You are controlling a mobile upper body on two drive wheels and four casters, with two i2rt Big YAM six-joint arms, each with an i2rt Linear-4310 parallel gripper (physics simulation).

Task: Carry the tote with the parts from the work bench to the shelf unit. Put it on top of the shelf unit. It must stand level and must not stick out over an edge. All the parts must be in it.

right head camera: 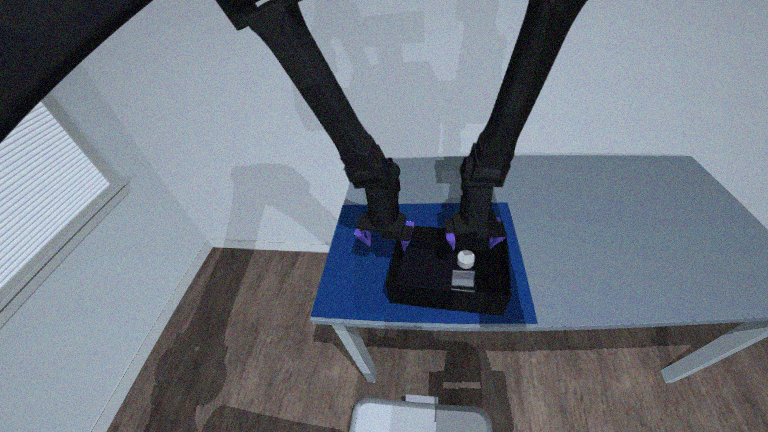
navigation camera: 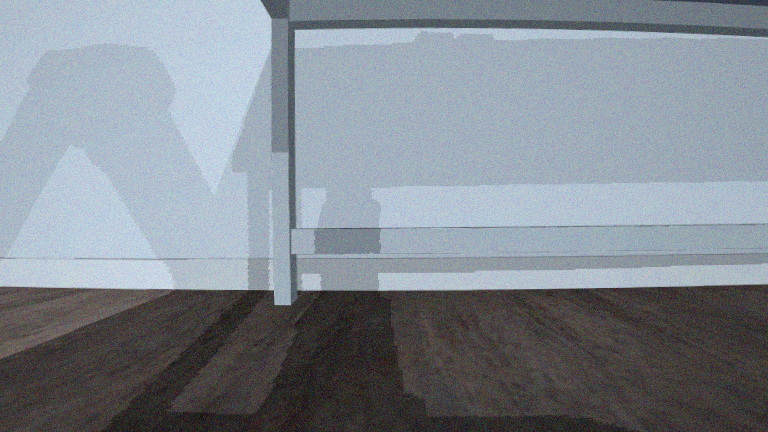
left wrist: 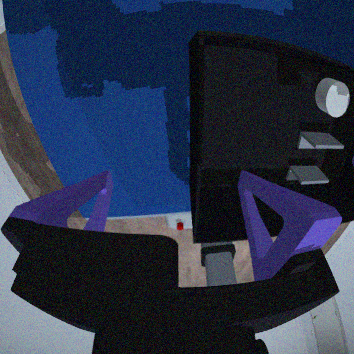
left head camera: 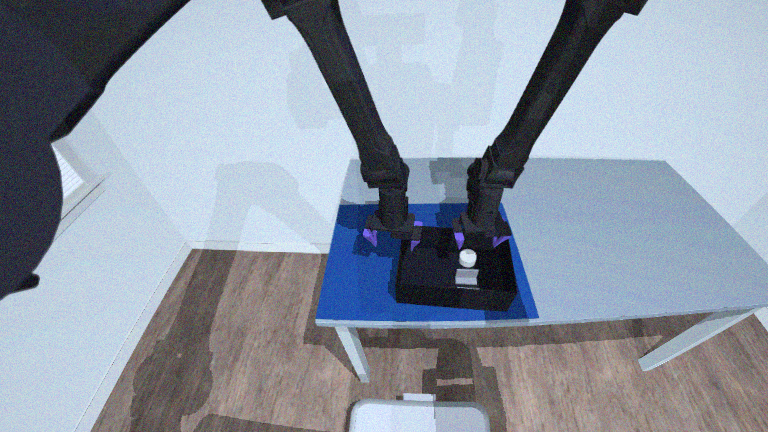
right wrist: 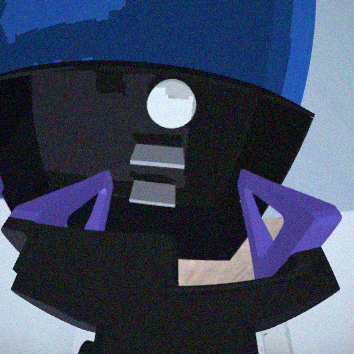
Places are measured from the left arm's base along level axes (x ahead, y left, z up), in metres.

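Pixels of known places: left gripper, between the fingertips: [right head camera: 387, 247] [left wrist: 175, 177] [left head camera: 393, 247]; right gripper, between the fingertips: [right head camera: 471, 247] [left head camera: 476, 246] [right wrist: 174, 176].
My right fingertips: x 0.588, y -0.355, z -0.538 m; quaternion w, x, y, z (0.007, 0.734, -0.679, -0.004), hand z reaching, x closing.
Behind a point stands the place of what it marks.
The black open tote [left head camera: 451, 297] @(x 0.463, y -0.283, z -0.591 m) [right head camera: 445, 300] @(x 0.462, y -0.288, z -0.596 m) [left wrist: 196, 125] @(x 0.608, y -0.151, z -0.558 m) [right wrist: 282, 125] @(x 0.625, y -0.451, z -0.576 m) stands on the blue mat on the work bench [left head camera: 606, 231] @(x 0.741, y -0.867, z -0.648 m) [right head camera: 617, 231] @(x 0.746, y -0.863, z -0.648 m) [navigation camera: 483, 10] @(x 1.100, y -0.443, z -0.711 m). In it are a white round part [left head camera: 467, 257] @(x 0.611, y -0.346, z -0.619 m) [right head camera: 465, 259] @(x 0.608, y -0.346, z -0.619 m) [left wrist: 336, 99] @(x 0.617, y -0.346, z -0.619 m) [right wrist: 171, 104] @(x 0.618, y -0.350, z -0.619 m), a grey angled part [left wrist: 320, 140] @(x 0.559, y -0.327, z -0.615 m) [right wrist: 158, 154] @(x 0.558, y -0.339, z -0.619 m) and another grey angled part [left wrist: 310, 175] @(x 0.499, y -0.329, z -0.615 m) [right wrist: 153, 193] @(x 0.499, y -0.334, z -0.618 m). My left gripper [left head camera: 393, 246] @(x 0.580, y -0.132, z -0.534 m) [right head camera: 386, 246] @(x 0.580, y -0.132, z -0.534 m) [left wrist: 175, 177] @(x 0.580, y -0.132, z -0.534 m) is open and empty at the tote's back left corner. My right gripper [left head camera: 477, 246] @(x 0.588, y -0.355, z -0.539 m) [right head camera: 471, 247] @(x 0.588, y -0.355, z -0.539 m) [right wrist: 174, 176] @(x 0.588, y -0.355, z -0.539 m) is open and empty over its back part. The shelf unit does not show.
The blue mat [left head camera: 349, 284] @(x 0.528, y -0.003, z -0.646 m) [right head camera: 343, 290] @(x 0.505, y -0.001, z -0.646 m) covers the bench's left part. A wall stands behind the bench. A bench leg [left head camera: 352, 354] @(x 0.437, y 0.026, z -0.990 m) [right head camera: 357, 354] @(x 0.437, y 0.015, z -1.000 m) [navigation camera: 281, 214] @(x 1.078, y 0.039, z -1.194 m) stands at the front left. A white rounded box [left head camera: 418, 419] @(x 0.252, y -0.220, z -1.150 m) [right head camera: 418, 419] @(x 0.259, y -0.218, z -1.150 m) shows at the bottom of both head views.
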